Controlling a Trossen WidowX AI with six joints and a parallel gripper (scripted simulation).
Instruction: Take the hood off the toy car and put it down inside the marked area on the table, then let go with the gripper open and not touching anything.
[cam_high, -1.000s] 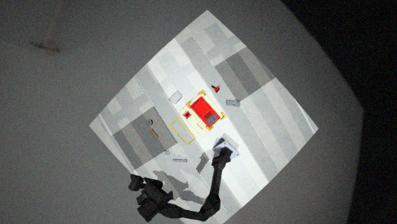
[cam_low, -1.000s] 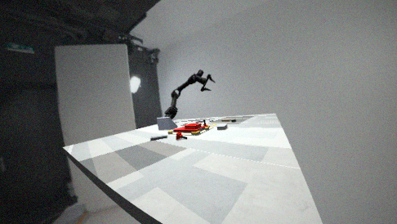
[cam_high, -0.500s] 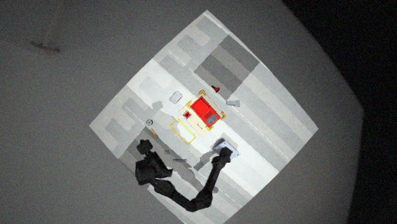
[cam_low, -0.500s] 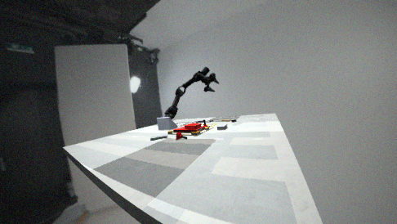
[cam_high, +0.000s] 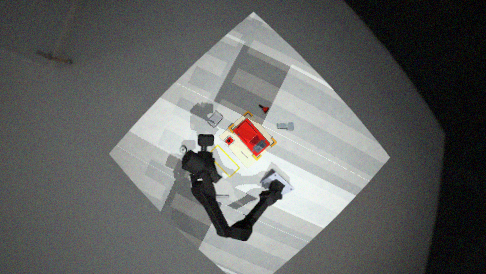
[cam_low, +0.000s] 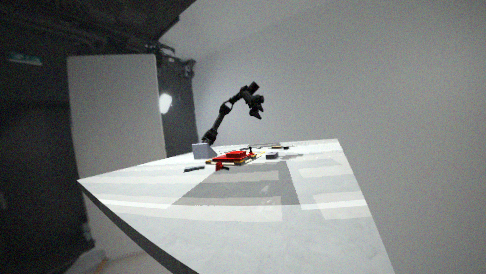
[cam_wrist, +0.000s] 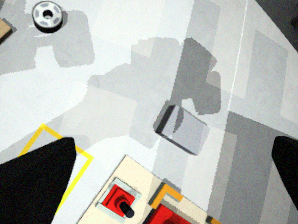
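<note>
My gripper tip is now 130 mm past the red hood, 180 mm to the left of it and 200 mm above it. Also, from my gripper tip: round grey part: 110 mm ahead, 130 mm to the left, 230 mm below; then tan piece: 40 mm ahead, 180 mm to the left, 230 mm below.
</note>
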